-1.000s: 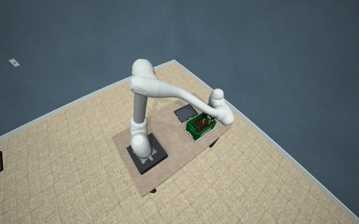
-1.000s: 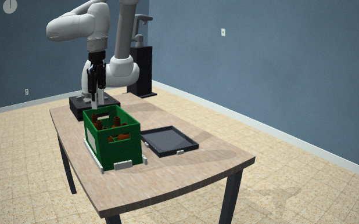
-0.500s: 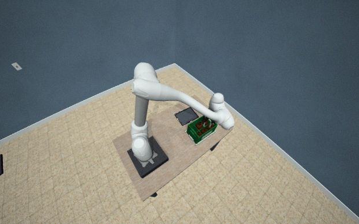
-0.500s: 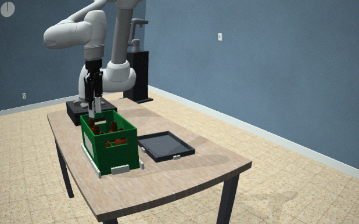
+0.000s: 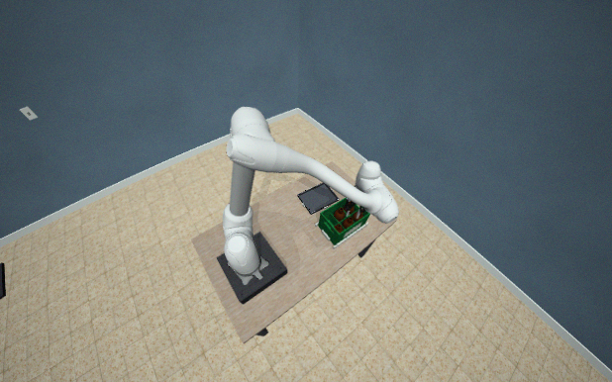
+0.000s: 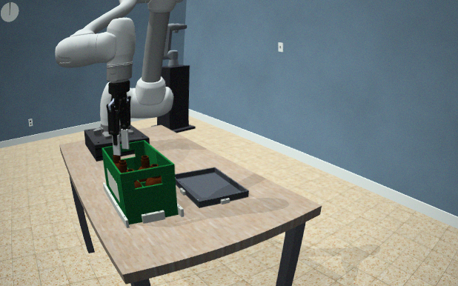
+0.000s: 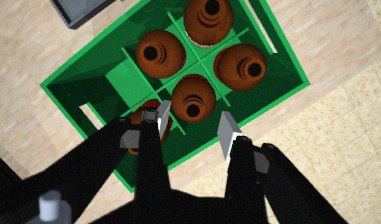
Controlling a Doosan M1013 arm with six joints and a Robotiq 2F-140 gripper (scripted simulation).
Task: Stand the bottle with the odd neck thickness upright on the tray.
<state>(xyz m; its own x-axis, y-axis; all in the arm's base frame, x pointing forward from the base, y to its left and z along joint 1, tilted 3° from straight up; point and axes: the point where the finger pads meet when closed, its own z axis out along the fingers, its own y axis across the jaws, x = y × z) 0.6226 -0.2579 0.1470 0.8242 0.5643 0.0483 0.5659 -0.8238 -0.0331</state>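
Now: the green crate 14 cm below my hand, 4 cm to the left of it and 1 cm ahead of it. Round my hand: dark tray (32 cm to the left, 21 cm below, 6 cm ahead); then brown bottle (14 cm below, 10 cm ahead, 7 cm to the left).
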